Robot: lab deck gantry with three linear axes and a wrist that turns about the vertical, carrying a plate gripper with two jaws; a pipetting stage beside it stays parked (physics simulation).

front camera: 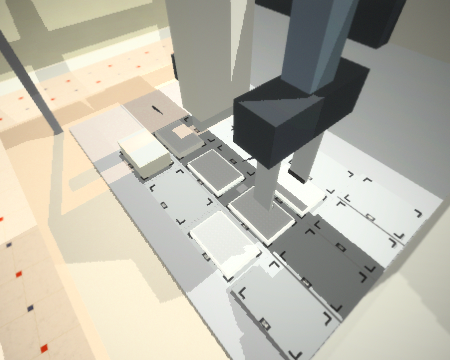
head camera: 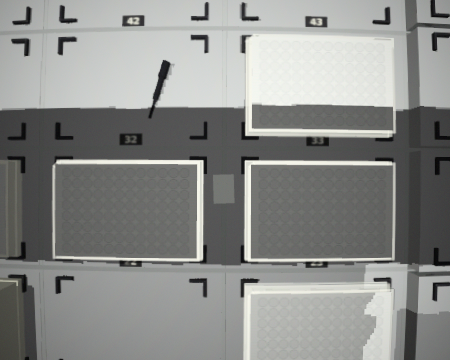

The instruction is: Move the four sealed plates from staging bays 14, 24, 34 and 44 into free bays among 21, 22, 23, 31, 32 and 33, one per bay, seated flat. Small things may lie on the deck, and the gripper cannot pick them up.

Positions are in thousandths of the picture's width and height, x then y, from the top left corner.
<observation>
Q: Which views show my gripper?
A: The front camera view only.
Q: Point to a tall pale block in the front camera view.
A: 328, 432
</observation>
